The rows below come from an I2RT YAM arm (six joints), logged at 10 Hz.
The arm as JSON. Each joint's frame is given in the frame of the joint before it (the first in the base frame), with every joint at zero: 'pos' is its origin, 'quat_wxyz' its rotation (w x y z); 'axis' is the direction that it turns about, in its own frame. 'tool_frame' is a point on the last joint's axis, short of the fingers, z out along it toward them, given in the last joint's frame.
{
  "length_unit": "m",
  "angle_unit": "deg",
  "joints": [
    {
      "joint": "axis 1",
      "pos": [
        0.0,
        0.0,
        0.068
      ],
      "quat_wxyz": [
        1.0,
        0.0,
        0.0,
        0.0
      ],
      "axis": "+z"
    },
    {
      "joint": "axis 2",
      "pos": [
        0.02,
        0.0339,
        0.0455
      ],
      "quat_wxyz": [
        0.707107,
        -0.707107,
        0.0,
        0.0
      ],
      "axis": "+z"
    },
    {
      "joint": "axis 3",
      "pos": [
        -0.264,
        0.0,
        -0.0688
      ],
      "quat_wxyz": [
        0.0,
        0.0,
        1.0,
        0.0
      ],
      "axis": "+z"
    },
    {
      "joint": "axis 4",
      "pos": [
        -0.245,
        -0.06,
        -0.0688
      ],
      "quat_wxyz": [
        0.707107,
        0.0,
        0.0,
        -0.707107
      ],
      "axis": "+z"
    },
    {
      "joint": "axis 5",
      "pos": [
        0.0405,
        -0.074,
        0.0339
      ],
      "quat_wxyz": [
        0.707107,
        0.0,
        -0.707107,
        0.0
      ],
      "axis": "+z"
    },
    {
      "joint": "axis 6",
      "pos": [
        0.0,
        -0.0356,
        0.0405
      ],
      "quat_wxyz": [
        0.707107,
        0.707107,
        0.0,
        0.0
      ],
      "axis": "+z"
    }
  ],
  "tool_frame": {
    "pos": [
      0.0,
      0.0,
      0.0
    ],
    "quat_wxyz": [
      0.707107,
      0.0,
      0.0,
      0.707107
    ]
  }
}
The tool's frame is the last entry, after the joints.
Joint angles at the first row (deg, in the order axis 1, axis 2, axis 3, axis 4, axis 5, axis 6):
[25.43 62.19 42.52 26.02 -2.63 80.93]
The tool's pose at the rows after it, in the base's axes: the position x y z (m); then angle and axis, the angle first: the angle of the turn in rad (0 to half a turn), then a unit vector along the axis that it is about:
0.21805, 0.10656, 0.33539, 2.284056, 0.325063, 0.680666, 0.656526
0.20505, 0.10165, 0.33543, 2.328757, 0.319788, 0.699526, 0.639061
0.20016, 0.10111, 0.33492, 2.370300, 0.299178, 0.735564, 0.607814
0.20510, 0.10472, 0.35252, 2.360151, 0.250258, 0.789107, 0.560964
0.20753, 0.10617, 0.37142, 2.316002, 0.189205, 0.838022, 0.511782
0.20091, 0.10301, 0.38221, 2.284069, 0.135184, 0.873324, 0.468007
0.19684, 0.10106, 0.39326, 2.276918, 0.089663, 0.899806, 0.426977
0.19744, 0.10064, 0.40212, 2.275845, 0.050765, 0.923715, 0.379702
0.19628, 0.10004, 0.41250, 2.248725, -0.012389, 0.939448, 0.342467
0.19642, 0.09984, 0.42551, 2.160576, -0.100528, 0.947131, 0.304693
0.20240, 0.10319, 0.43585, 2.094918, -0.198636, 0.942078, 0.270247
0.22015, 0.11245, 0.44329, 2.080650, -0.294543, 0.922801, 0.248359
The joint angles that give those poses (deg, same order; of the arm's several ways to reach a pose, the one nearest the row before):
[25.43 58.30 42.46 19.22 -4.18 80.93]
[25.43 54.65 42.35 12.40 -6.04 80.62]
[25.43 53.71 43.99 4.93 -8.67 77.67]
[25.43 56.31 51.31 -5.06 -10.52 69.45]
[25.43 58.52 58.35 -13.89 -10.96 59.44]
[25.43 58.30 62.19 -21.19 -10.94 51.09]
[25.43 59.09 66.70 -28.38 -10.92 44.36]
[25.43 61.04 71.40 -34.98 -9.87 38.06]
[25.43 62.28 75.29 -39.29 -9.80 30.02]
[25.43 63.07 78.28 -39.88 -9.41 19.35]
[25.34 65.08 81.36 -39.72 -10.72 8.58]
[25.02 69.98 86.22 -40.38 -14.33 -1.08]

